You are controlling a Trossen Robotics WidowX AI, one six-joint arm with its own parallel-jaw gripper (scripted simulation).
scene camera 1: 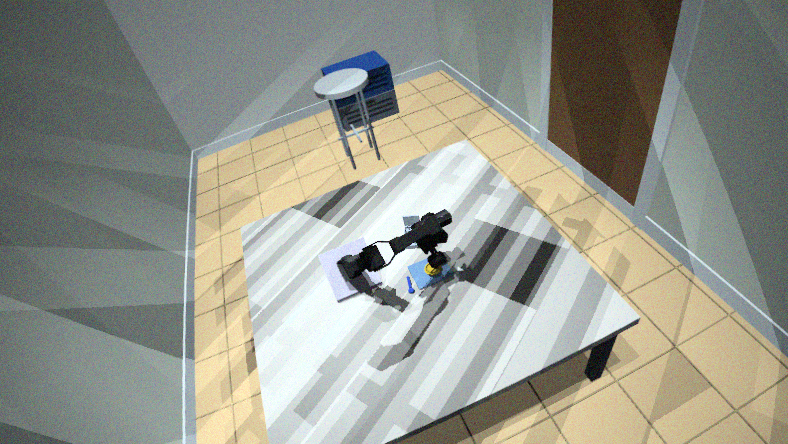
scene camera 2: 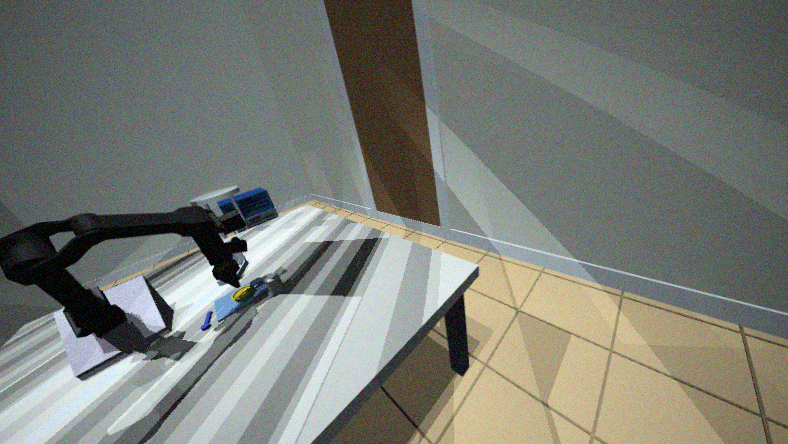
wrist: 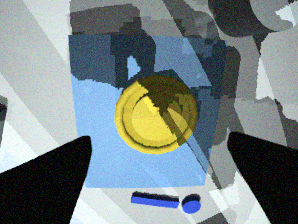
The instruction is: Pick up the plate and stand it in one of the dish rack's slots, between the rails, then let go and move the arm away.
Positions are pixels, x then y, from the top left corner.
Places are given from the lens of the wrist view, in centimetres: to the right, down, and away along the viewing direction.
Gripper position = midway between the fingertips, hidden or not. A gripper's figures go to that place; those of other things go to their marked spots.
gripper (wrist: 162, 141): 1, 2, 10
yellow plate (wrist: 156, 114): 0, 0, 14
blue spoon (wrist: 137, 198): -1, 10, 18
The marked spots on the yellow plate and the blue spoon are 11 cm apart.
